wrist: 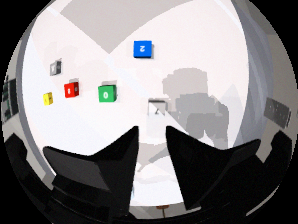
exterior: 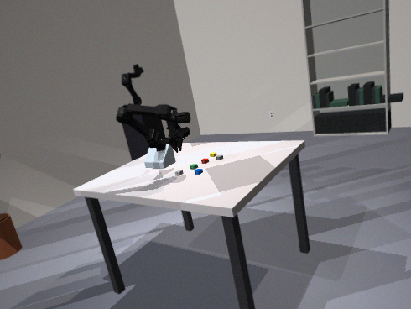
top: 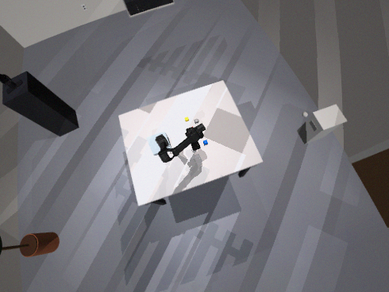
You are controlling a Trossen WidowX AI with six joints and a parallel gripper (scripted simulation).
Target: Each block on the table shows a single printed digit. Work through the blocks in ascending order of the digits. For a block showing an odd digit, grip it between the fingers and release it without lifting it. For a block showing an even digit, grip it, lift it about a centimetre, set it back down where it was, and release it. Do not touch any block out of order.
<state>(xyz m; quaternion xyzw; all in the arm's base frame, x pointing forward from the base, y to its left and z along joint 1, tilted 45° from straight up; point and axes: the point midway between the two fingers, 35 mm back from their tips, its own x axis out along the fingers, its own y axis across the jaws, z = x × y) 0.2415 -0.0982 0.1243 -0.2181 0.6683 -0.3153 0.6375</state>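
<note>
Right now my gripper tip is 5 cm short of the red block, 17 cm to the right of it and 12 cm above it. Round my gripper tip: green block: 2 cm ahead, 8 cm to the left, 12 cm below; blue block: 10 cm ahead, 12 cm below; grey block: 12 cm ahead, 23 cm to the left, 12 cm below.
</note>
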